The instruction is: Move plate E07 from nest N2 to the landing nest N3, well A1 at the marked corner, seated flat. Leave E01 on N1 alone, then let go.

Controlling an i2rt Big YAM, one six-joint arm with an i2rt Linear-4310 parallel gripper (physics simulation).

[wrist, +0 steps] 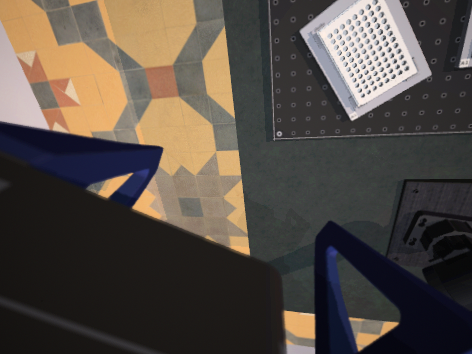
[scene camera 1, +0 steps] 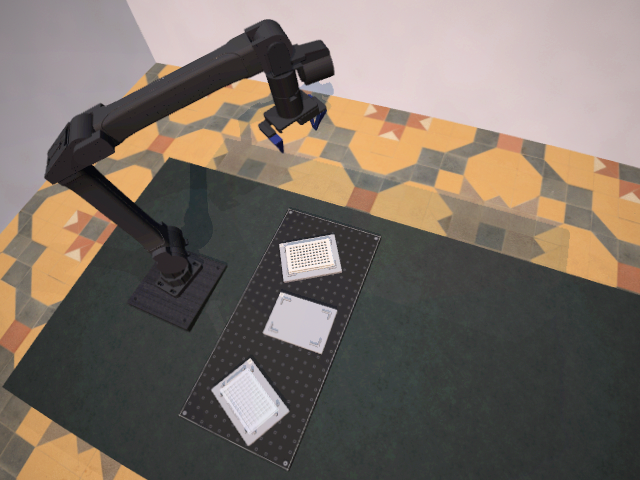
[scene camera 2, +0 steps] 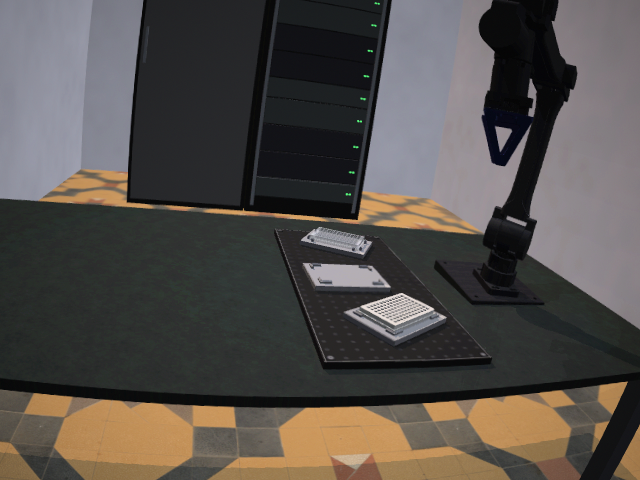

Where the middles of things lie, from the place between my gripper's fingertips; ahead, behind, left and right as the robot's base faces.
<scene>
Right now my hand is 32 cm above the nest with corner clips (scene camera 1: 302, 323), 30 cm to the left of it and 14 cm short of it. The rest, counted from my hand: clear well plate (scene camera 1: 247, 398) 53 cm to the right, 31 cm below, 13 cm ahead.
</scene>
